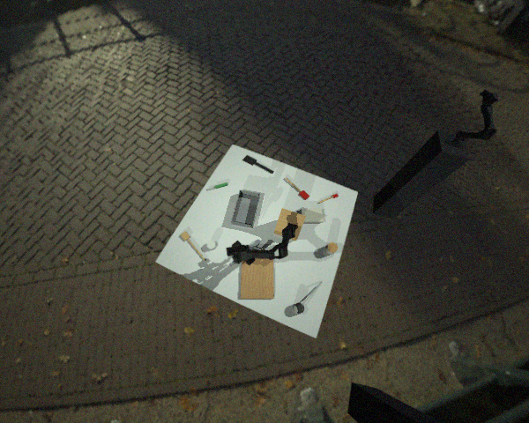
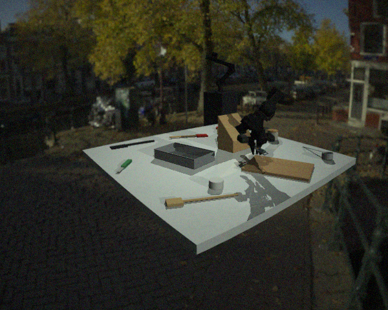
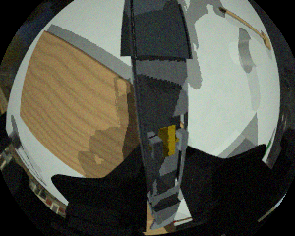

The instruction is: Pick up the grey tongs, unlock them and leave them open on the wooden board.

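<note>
Right now the wooden board is 13 cm behind my gripper tip, 9 cm to the left of it and 8 cm below it. From my gripper tip the other things lie so: jar (64 cm behind, 25 cm to the right, 6 cm below); then roasting tin (11 cm ahead, 40 cm to the right, 6 cm below); then yellow mark (1 cm ahead, 2 cm to the left, 4 cm above).
</note>
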